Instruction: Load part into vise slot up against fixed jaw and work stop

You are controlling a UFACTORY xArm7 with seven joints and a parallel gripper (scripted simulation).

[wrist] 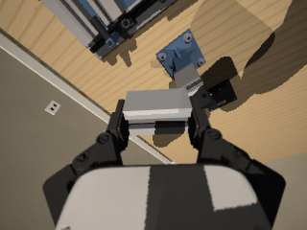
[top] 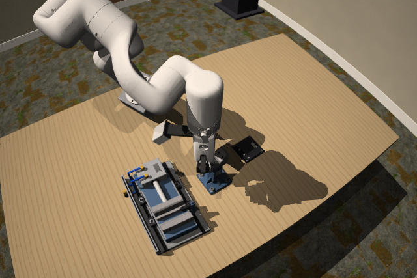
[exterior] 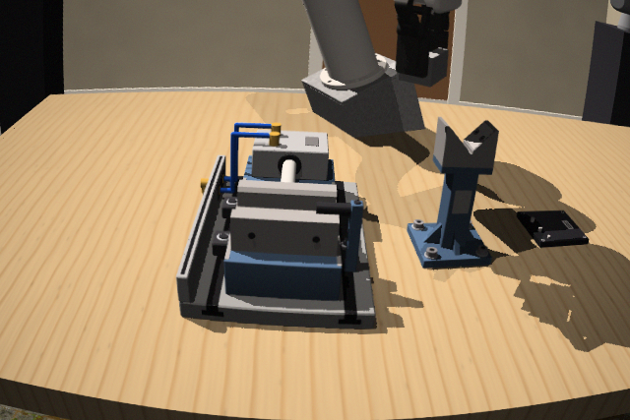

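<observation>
The moving jaw lies 13 cm to the right of my hand and 17 cm below it. From my hand the other things lie so: work stop 4 cm ahead, 9 cm to the right, 15 cm below; then part right at my hand; then blue work stop post 4 cm ahead, 6 cm to the right, 19 cm below.
</observation>
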